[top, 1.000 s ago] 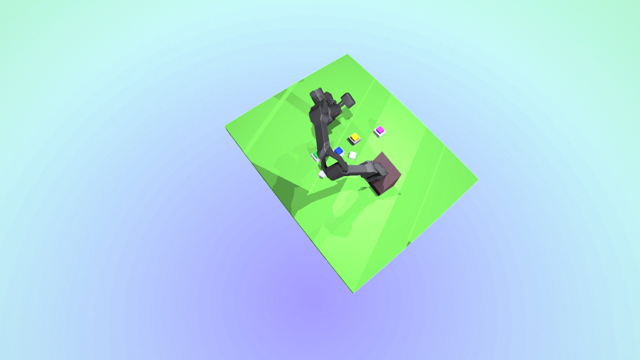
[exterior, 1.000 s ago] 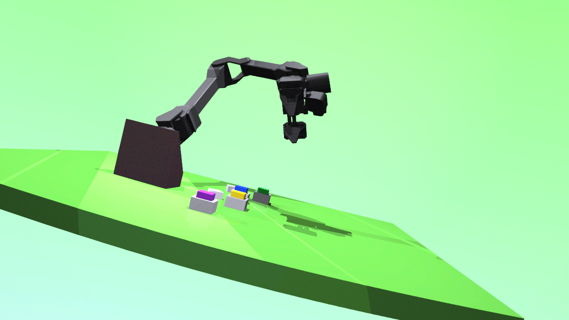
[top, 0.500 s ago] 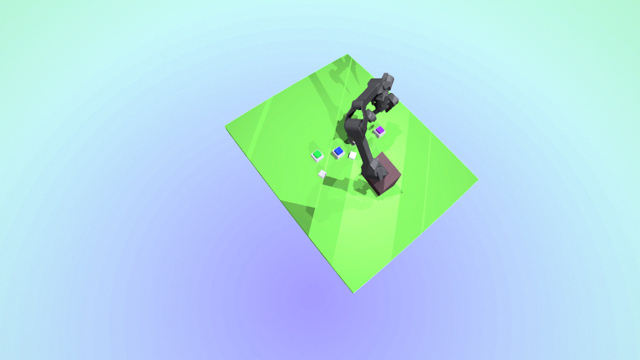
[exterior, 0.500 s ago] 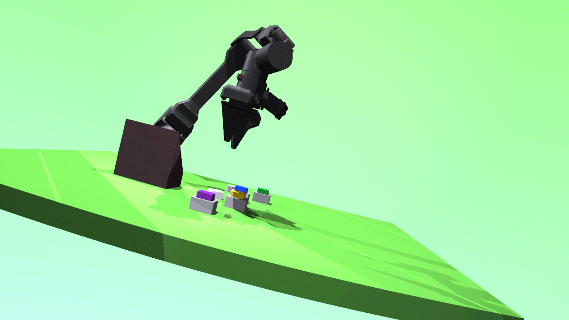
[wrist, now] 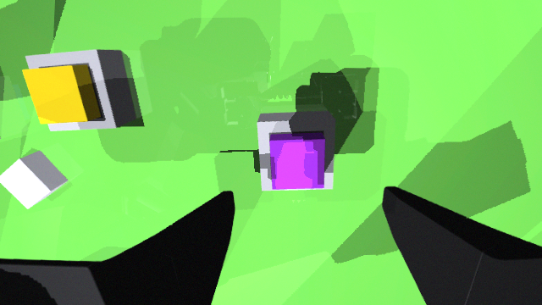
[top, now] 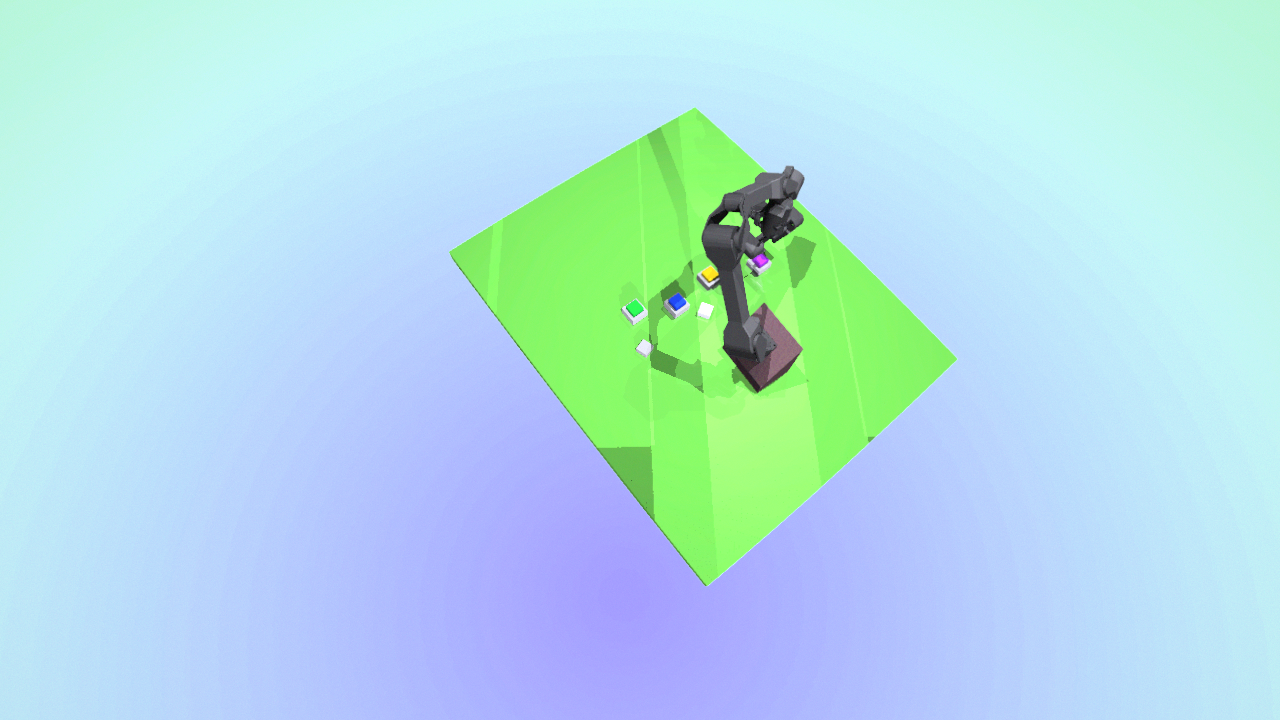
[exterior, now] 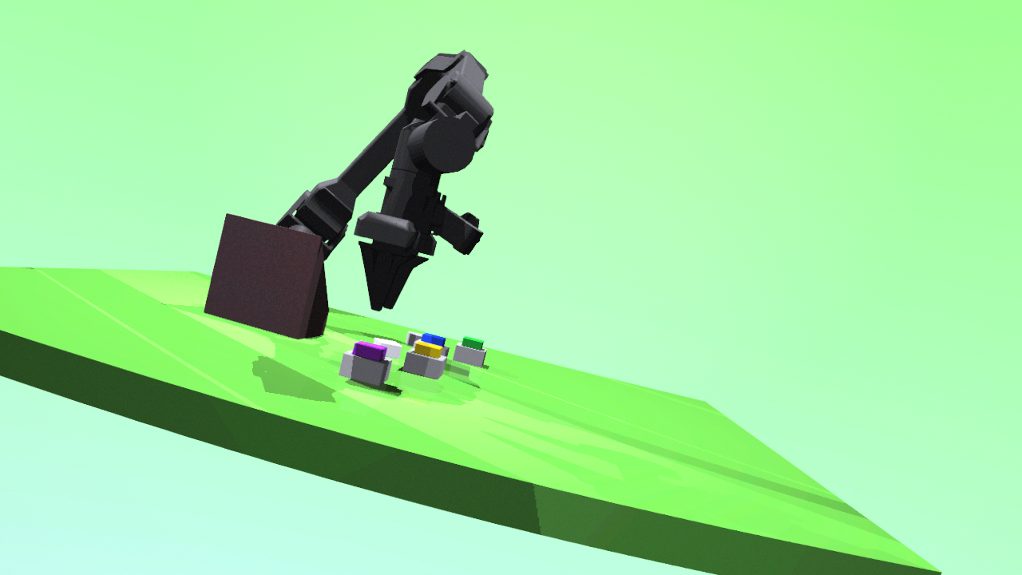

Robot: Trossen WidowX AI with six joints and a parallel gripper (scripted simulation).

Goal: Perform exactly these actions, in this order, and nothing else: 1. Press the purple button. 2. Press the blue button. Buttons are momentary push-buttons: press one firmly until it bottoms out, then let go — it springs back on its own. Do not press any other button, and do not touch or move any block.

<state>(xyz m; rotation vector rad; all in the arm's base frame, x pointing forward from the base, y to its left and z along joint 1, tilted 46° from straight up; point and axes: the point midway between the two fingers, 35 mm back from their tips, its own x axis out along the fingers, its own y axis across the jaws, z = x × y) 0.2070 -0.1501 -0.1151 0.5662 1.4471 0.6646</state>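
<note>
Right now my gripper tip is 5 cm above the purple button. Also, from my gripper tip: yellow button: 4 cm ahead, 14 cm to the left, 5 cm below; white block: 4 cm behind, 21 cm to the left, 7 cm below; blue button: 2 cm ahead, 26 cm to the left, 5 cm below.
</note>
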